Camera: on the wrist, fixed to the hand. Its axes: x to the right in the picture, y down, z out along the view.
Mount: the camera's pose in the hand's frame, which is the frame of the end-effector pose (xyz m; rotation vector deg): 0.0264 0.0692 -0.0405 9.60 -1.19 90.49
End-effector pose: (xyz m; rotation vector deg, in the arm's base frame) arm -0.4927 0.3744 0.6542 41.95 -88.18 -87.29
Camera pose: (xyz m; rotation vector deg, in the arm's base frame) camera -0.4605 0.3380 0.7232 -26.19 -87.72 -11.18
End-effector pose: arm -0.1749 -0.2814 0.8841 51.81 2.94 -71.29
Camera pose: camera -0.0907 -0.2751 0.8830 42.13 -38.65 13.13
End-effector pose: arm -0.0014 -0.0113 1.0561 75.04 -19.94 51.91
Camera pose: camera -0.0464 0.0354 1.1102 58.49 -82.31 127.88
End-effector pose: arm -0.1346 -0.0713 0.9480 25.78 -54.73 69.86
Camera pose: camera -0.1827 -0.0033 0.9340 -17.99 -69.94 154.95
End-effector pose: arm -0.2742 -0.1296 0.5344 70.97 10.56 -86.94
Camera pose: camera -0.1912 -0.1445 0.5298 56.23 -45.46 -8.33
